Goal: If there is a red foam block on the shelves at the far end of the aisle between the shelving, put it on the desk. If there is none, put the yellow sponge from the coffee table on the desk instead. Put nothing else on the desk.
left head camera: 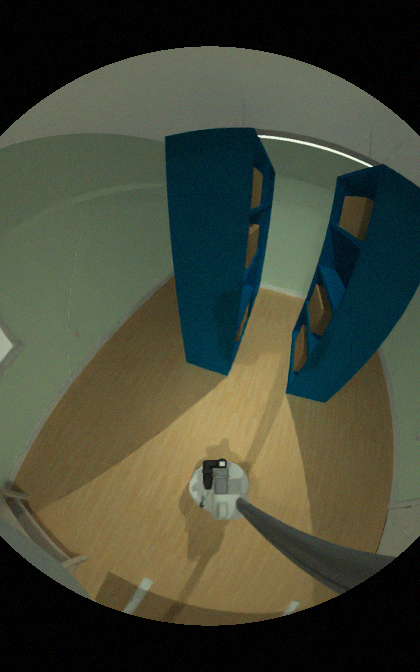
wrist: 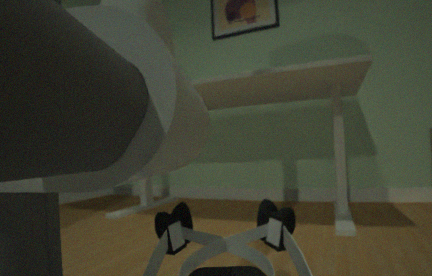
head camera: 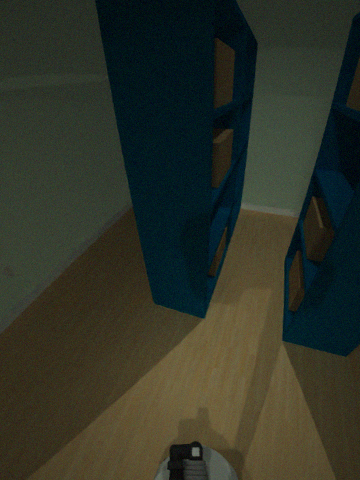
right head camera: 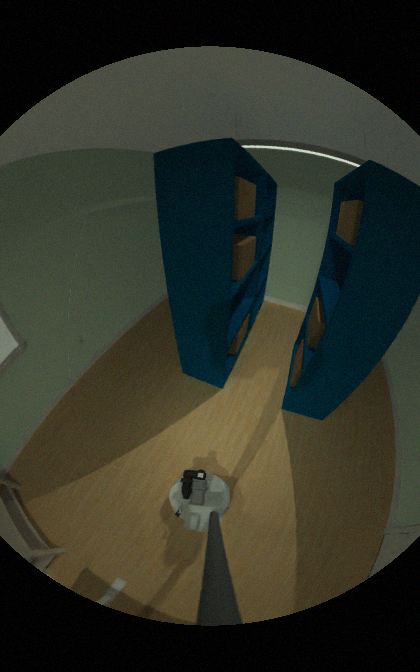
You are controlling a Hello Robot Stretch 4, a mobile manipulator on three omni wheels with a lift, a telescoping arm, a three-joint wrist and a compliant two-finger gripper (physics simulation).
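Frame: origin at the robot's base, x ahead, y left, z up, level; metres.
Seen in the pictures: gripper, fingertip midpoint: (left head camera: 208,508) (wrist: 224,217).
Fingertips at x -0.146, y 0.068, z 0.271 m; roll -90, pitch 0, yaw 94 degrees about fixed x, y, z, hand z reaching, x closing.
Note:
A point is followed by its place in that frame.
Two tall blue shelf units stand ahead in the head views, the left unit (head camera: 165,150) @(z 1.262, x 1.105, y 0.113 m) (left head camera: 210,250) @(z 1.173, x 1.100, y 0.097 m) (right head camera: 195,260) and the right unit (head camera: 332,305) @(z 0.486, x 0.777, y -0.805 m) (left head camera: 370,290) @(z 1.200, x 0.782, y -0.794 m) (right head camera: 375,285), with a narrow aisle between them. Brown boxes show on their shelves. No red foam block shows; much of the shelf interiors is hidden by the end panels. The desk (wrist: 280,85) @(z 0.668, x -1.299, y 0.311 m) shows in the wrist view, its underside and legs visible and its top mostly hidden. The yellow sponge does not show. My gripper (wrist: 224,217) @(z 0.271, x -0.146, y 0.068 m) is open and empty, low above the floor and apart from the desk.
A pale wall (head camera: 272,150) @(z 0.818, x 2.692, y -0.993 m) closes the aisle's far end. Part of the coffee table's frame (left head camera: 37,530) (right head camera: 22,522) shows at the lower left, behind me. White desk feet (left head camera: 138,595) (right head camera: 114,591) show near the bottom. A framed picture (wrist: 245,17) @(z 1.378, x -1.928, y 0.181 m) hangs above the desk.

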